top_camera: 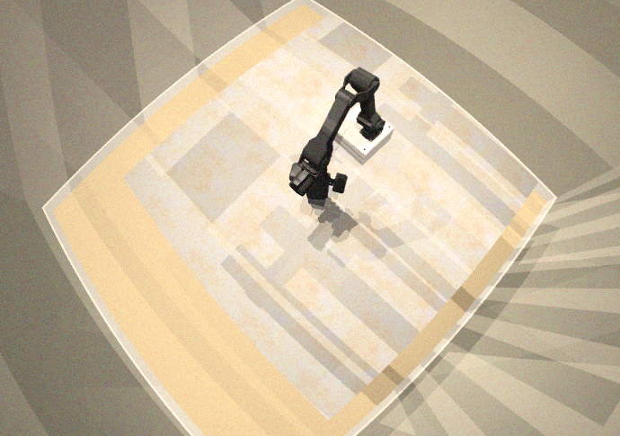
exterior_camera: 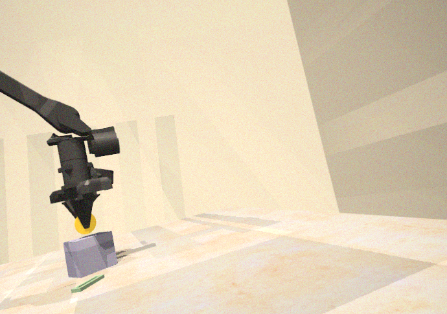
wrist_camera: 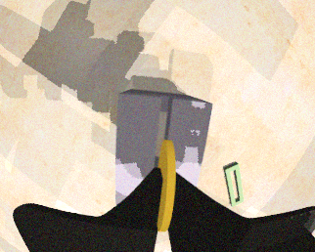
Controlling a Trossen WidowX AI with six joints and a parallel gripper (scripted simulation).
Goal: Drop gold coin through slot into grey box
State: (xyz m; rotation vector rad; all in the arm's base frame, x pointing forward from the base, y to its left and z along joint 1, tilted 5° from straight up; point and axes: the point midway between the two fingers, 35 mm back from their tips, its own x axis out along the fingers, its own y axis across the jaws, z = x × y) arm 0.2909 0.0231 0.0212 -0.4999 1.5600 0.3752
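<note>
Now: the gold coin 10 mm above my gripper tip.
</note>
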